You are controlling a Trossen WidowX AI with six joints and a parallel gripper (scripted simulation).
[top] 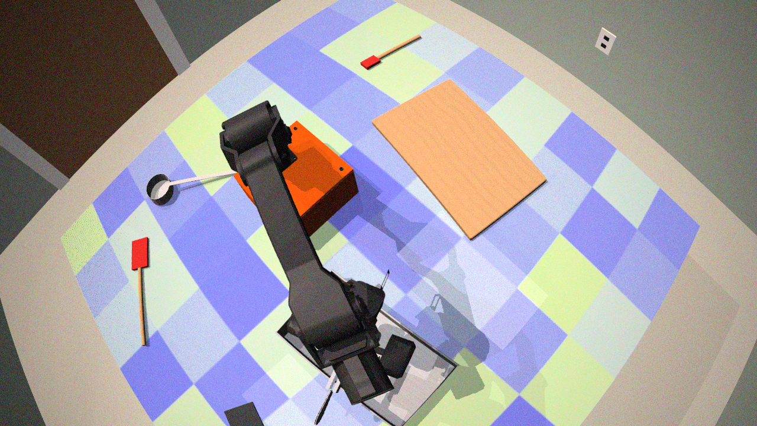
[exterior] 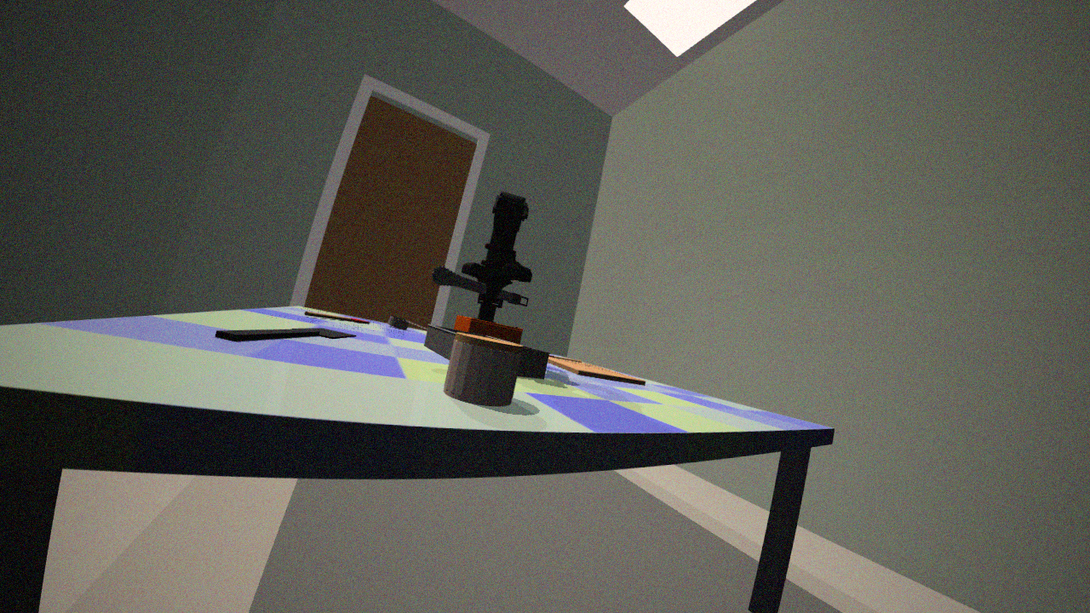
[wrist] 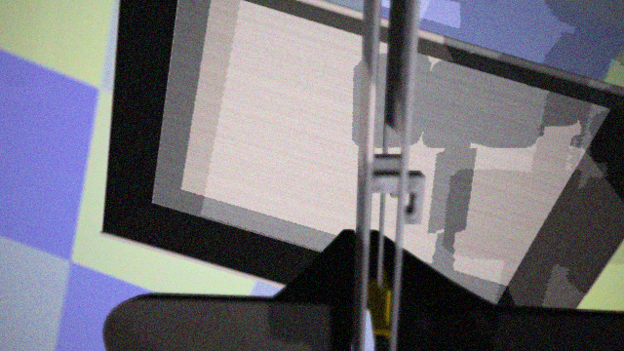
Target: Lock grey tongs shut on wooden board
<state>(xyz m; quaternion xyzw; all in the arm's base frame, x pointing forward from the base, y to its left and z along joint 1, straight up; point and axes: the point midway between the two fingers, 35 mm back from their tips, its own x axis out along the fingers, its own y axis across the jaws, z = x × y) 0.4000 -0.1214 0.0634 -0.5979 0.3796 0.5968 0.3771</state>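
My gripper tip is now 19 cm past the wooden board, 45 cm to the right of it and 12 cm above it. Also, from my gripper tip: roasting tin 1 cm ahead, 10 cm below; yellow lock piece 4 cm above; flat dark object 6 cm ahead, 33 cm to the right, 12 cm below.
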